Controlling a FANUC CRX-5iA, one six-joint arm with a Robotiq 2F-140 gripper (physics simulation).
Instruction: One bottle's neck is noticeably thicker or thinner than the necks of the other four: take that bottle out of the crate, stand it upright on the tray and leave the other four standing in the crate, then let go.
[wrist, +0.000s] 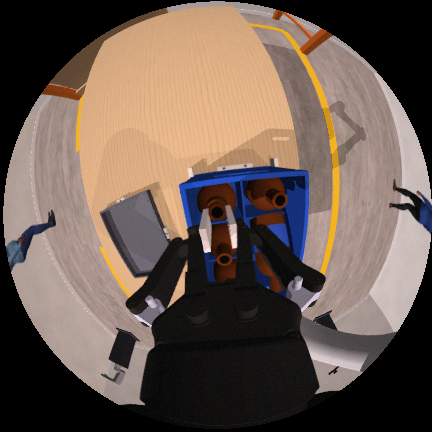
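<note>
There's a brown bottle (265, 194) here, there's another brown bottle (214, 197), and you can see the gripper (217, 215) as well.
</note>
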